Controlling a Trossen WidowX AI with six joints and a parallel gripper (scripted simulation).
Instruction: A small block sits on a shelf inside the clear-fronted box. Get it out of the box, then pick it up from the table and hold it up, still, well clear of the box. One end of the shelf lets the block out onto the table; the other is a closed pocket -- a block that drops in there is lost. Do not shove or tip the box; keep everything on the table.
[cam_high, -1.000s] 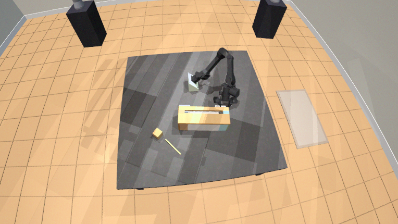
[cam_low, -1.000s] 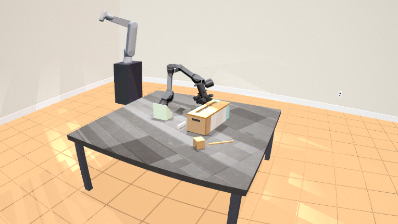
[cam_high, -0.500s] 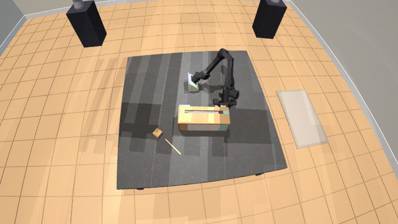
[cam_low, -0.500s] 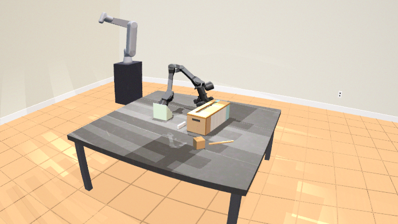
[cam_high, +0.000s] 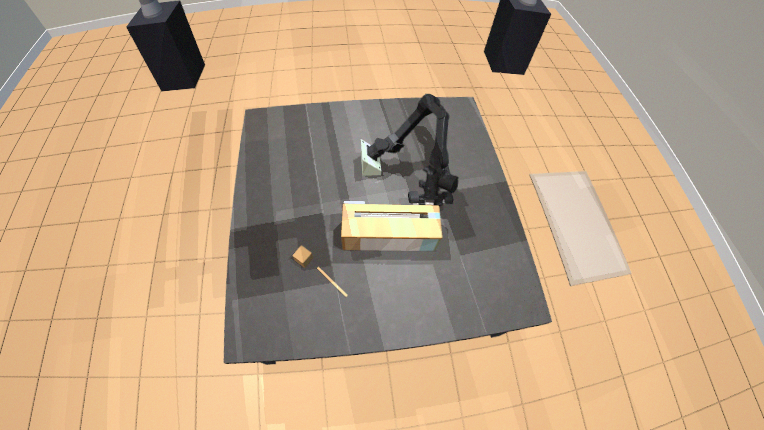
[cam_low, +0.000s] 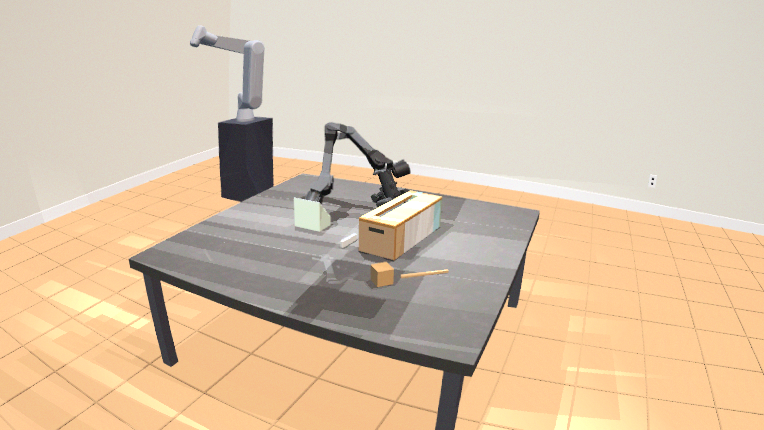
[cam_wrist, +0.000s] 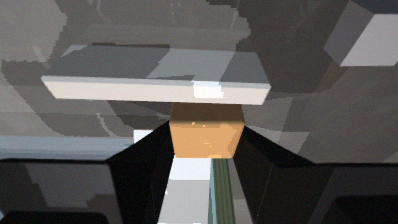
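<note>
The tan box is 6 cm ahead of my gripper tip, 17 cm to the right of it and 5 cm above it. The rest, counted from my gripper tip: small orange block 2 cm behind, 1 cm above; then thin wooden stick 29 cm ahead, 41 cm to the right, 1 cm below.
</note>
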